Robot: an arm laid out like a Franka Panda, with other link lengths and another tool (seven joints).
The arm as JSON. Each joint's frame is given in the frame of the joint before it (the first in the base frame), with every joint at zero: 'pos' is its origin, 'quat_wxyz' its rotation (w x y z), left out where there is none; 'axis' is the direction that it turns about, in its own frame. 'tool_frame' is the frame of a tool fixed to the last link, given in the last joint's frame.
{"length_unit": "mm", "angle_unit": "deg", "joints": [
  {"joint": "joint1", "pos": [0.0, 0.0, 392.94], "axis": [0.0, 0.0, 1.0]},
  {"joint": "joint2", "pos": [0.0, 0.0, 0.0], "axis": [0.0, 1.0, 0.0]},
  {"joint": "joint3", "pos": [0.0, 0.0, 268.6], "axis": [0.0, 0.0, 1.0]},
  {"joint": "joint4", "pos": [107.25, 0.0, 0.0], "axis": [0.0, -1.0, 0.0]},
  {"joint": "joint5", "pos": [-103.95, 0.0, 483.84], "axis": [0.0, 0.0, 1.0]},
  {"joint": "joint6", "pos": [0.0, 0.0, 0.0], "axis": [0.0, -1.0, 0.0]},
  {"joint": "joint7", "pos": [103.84, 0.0, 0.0], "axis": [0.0, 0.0, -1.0]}
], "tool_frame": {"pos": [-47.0, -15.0, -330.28], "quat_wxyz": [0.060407, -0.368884, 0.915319, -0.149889]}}
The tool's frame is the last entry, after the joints.
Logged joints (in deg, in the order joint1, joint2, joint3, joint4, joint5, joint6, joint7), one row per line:
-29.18, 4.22, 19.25, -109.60, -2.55, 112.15, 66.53
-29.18, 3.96, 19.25, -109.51, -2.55, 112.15, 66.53
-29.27, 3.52, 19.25, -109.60, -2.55, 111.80, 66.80
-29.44, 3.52, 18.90, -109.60, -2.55, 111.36, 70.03
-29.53, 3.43, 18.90, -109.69, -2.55, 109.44, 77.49
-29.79, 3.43, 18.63, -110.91, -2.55, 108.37, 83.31
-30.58, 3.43, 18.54, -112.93, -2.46, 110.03, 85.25
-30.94, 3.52, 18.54, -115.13, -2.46, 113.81, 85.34
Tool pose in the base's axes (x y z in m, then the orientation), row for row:
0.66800, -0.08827, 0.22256, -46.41, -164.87, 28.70
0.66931, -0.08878, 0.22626, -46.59, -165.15, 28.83
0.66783, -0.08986, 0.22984, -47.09, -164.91, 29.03
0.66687, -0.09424, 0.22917, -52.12, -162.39, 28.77
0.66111, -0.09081, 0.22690, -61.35, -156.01, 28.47
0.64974, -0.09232, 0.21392, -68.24, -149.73, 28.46
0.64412, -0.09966, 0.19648, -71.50, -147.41, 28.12
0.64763, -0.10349, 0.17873, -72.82, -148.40, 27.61
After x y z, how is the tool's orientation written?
As a rotation vector, in degrees.
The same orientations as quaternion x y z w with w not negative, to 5 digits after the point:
-0.26683, -0.94790, 0.16501, 0.05525
-0.26739, -0.94783, 0.16546, 0.05233
-0.27035, -0.94675, 0.16666, 0.05285
-0.30077, -0.93712, 0.16603, 0.06141
-0.35944, -0.91403, 0.16680, 0.08681
-0.40602, -0.89087, 0.16933, 0.11329
-0.42702, -0.88038, 0.16794, 0.11987
-0.43196, -0.88029, 0.16378, 0.10805

